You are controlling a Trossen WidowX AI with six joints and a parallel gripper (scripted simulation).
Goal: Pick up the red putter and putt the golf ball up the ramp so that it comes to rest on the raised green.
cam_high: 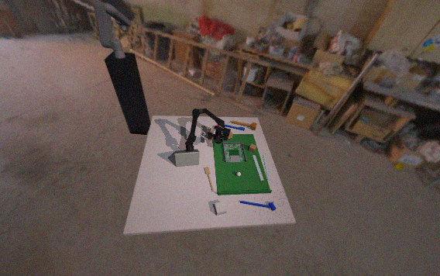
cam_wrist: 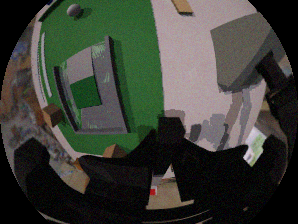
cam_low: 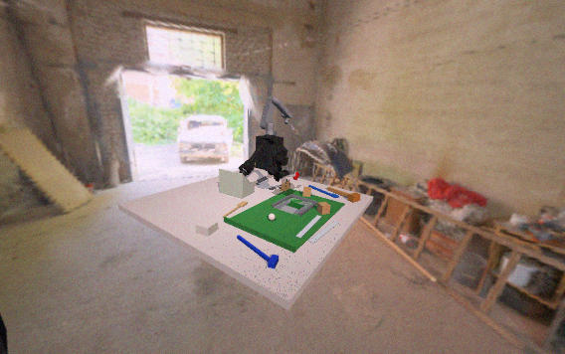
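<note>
Now: the red putter 120 mm to the left of my gripper tip and 10 mm above it. From my gripper tip the other things lie so: green mat 230 mm ahead, 120 mm to the right, 120 mm below; white golf ball 220 mm ahead, 300 mm to the right, 100 mm below; white block 60 mm ahead, 630 mm to the right, 100 mm below.
</note>
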